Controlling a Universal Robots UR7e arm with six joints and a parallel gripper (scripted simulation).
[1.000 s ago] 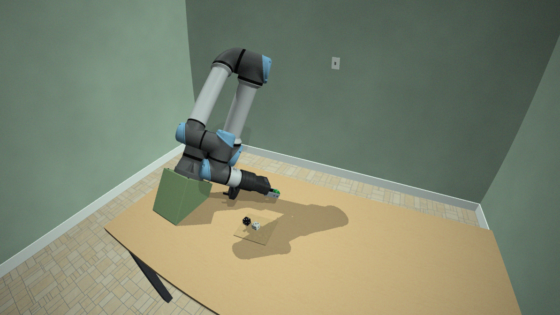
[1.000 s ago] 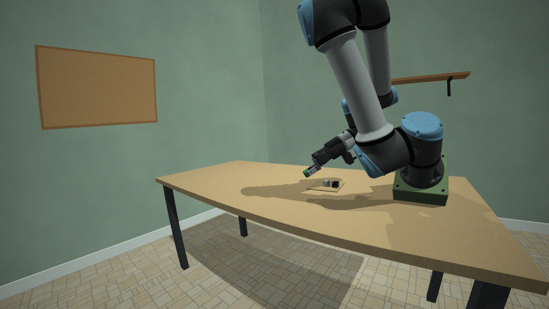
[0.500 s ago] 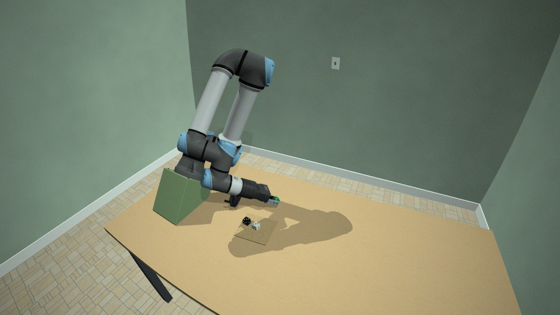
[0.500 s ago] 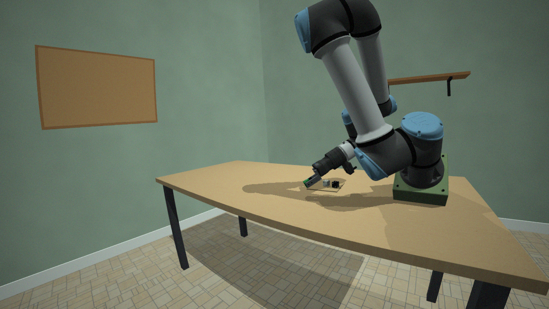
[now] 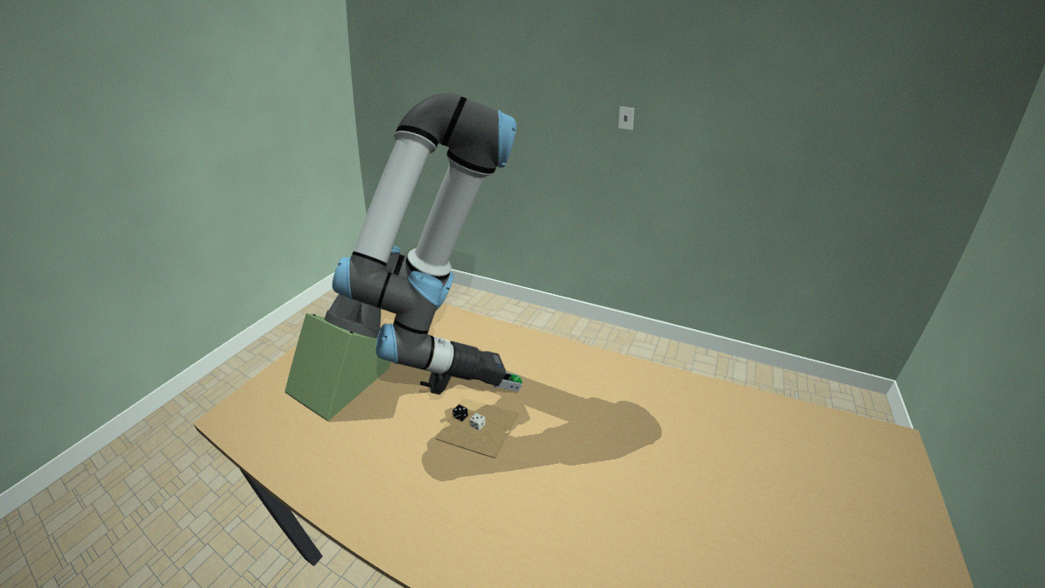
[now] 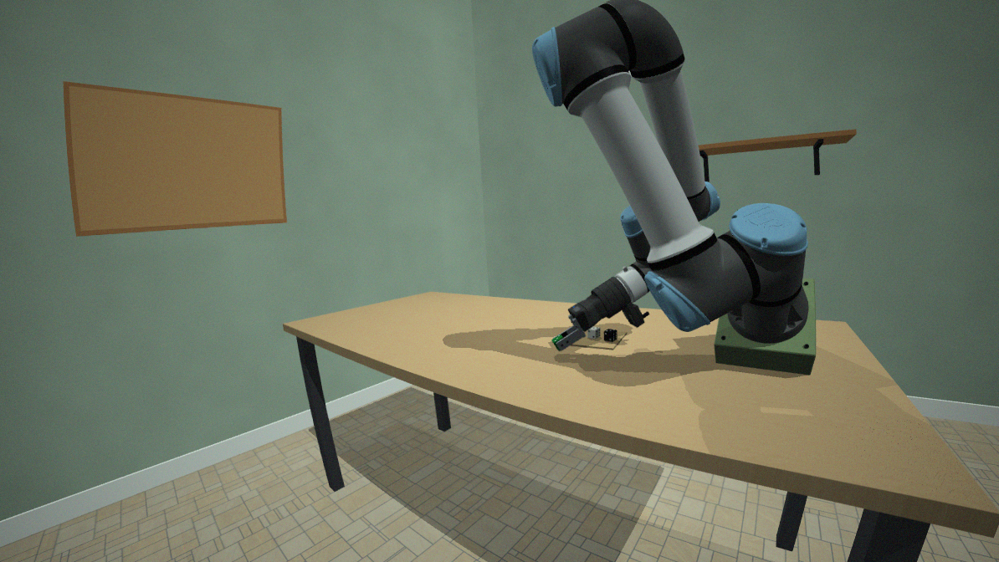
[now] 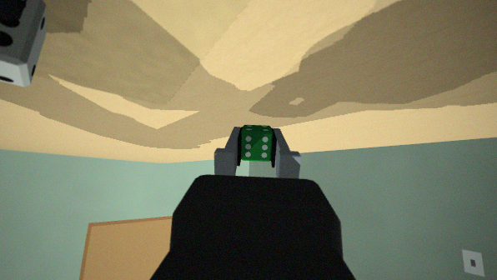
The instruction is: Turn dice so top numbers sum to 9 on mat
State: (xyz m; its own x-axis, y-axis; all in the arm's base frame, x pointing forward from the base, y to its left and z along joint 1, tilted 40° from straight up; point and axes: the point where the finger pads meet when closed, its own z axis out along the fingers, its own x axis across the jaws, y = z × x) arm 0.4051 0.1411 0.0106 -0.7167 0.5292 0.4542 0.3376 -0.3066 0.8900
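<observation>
Right now my hand is 1 cm short of the green die and 1 cm to the right of it. Also, from my hand: white die 1 cm behind, 14 cm to the right, 2 cm below; then black die 5 cm behind, 13 cm to the right, 2 cm below; then tan mat 1 cm behind, 14 cm to the right, 3 cm below.
</observation>
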